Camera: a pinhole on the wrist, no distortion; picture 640 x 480 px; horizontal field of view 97.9 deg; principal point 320.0 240.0 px. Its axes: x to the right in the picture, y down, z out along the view. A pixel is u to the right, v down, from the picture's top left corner.
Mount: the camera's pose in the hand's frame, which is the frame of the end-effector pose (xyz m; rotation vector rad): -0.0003 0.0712 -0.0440 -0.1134 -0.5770 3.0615
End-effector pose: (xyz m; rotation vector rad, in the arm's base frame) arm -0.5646 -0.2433 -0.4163 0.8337 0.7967 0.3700
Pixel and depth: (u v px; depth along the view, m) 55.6 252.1 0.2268
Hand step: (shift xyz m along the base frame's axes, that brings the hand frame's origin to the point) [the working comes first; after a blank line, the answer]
In the camera's frame: -0.2152 0.0098 0.2268

0.2631 0.0050 -0.0431
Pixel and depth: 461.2 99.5 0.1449
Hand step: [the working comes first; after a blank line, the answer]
In the camera's frame: 0.0734 -0.0731 0.1449

0.0299 -0.0497 0.1557
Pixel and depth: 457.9 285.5 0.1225
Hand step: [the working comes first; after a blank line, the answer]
In the camera's frame: 0.0606 0.0200 0.1225

-0.0023 -0.0642 0.0658
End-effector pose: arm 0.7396 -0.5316 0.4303 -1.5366 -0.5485 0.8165
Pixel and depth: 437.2 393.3 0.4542
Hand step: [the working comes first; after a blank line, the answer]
In the camera's frame: 0.1910 0.2499 0.4542

-0.3168 0.0505 0.3548
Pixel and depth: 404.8 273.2 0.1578
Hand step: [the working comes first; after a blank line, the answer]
In the camera's frame: 0.0480 0.0188 0.1578

-0.1087 0.0148 0.0126
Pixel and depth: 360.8 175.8 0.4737
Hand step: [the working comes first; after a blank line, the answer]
In the camera's frame: 0.0694 -0.1091 0.4737

-0.3955 0.2002 0.0151
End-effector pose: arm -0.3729 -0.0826 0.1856 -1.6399 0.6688 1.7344
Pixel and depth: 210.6 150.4 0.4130
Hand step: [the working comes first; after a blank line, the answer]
In the camera's frame: -0.1621 -0.1328 0.4130

-0.2940 0.2859 -0.0985
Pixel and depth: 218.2 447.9 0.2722
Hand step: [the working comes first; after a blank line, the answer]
In the camera's frame: -0.0994 0.2031 0.2722

0.0711 0.2588 -0.0480
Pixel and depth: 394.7 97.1 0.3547
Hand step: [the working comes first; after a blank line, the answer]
In the camera's frame: 0.0951 -0.1819 0.3547

-0.3145 0.1678 0.1415
